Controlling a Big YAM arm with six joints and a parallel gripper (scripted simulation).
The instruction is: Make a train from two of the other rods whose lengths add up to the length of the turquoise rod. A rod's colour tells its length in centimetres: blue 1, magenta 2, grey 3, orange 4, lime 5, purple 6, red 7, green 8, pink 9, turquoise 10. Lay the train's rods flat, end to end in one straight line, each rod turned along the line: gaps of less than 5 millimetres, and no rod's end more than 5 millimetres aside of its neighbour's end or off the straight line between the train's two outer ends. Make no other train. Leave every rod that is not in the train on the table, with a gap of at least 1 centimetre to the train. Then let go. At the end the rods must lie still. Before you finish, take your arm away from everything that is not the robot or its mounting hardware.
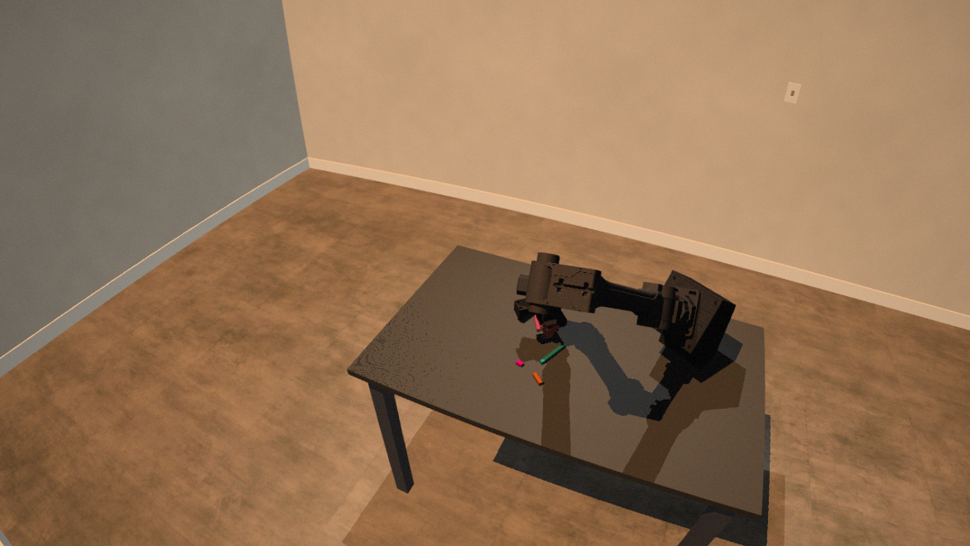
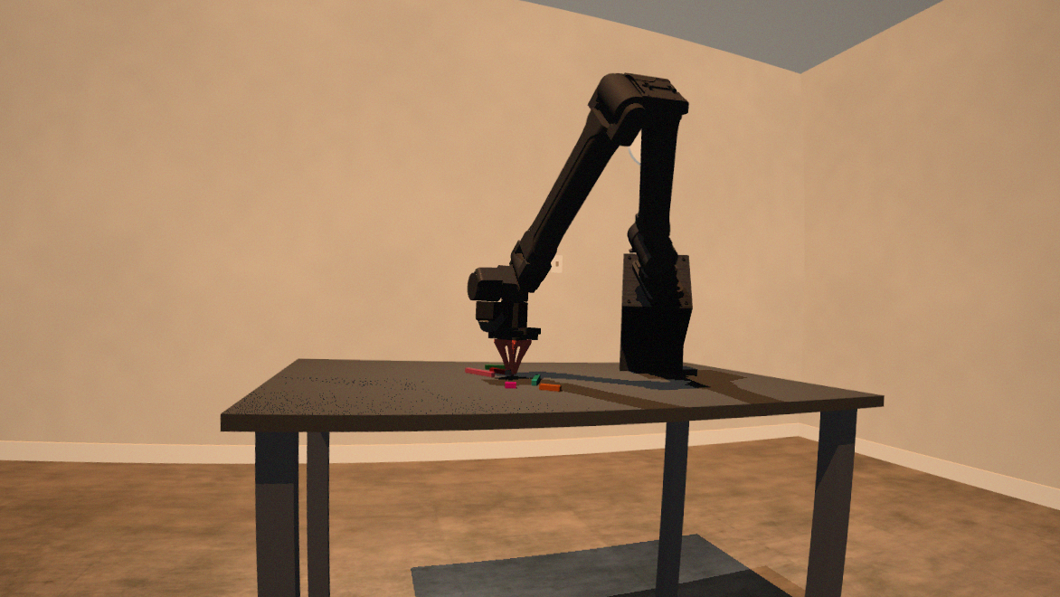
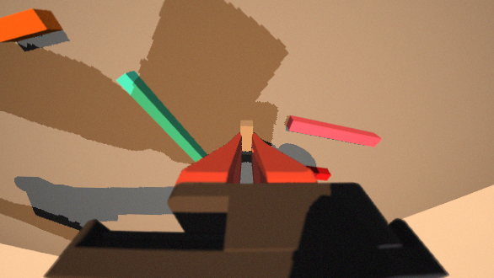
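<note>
Right now my hand is 70 mm to the left of the red rod, 20 mm short of it and 10 mm above it. Also, from my hand: grey rod: right at my hand; then turquoise rod: 50 mm to the left, 50 mm behind, 10 mm below; then pink rod: 70 mm ahead, 40 mm to the right, 10 mm below.
</note>
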